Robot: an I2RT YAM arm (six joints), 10 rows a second.
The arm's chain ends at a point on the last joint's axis. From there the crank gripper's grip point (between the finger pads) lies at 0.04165 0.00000 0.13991 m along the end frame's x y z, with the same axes.
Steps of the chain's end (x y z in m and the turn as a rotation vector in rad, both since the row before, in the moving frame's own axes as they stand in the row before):
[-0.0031 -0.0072 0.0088 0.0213 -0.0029 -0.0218]
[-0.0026 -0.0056 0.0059 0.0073 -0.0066 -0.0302]
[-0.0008 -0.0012 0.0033 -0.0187 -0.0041 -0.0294]
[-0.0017 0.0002 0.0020 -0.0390 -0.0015 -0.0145]
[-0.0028 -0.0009 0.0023 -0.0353 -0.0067 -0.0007]
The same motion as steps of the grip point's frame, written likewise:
[-0.0035 -0.0111 0.0089 0.0213 -0.0029 -0.0218]
[-0.0036 -0.0079 0.0062 0.0073 -0.0066 -0.0302]
[-0.0014 0.0002 0.0035 -0.0187 -0.0041 -0.0294]
[-0.0019 0.0051 0.0020 -0.0390 -0.0015 -0.0145]
[-0.0037 0.0040 0.0025 -0.0353 -0.0067 -0.0007]

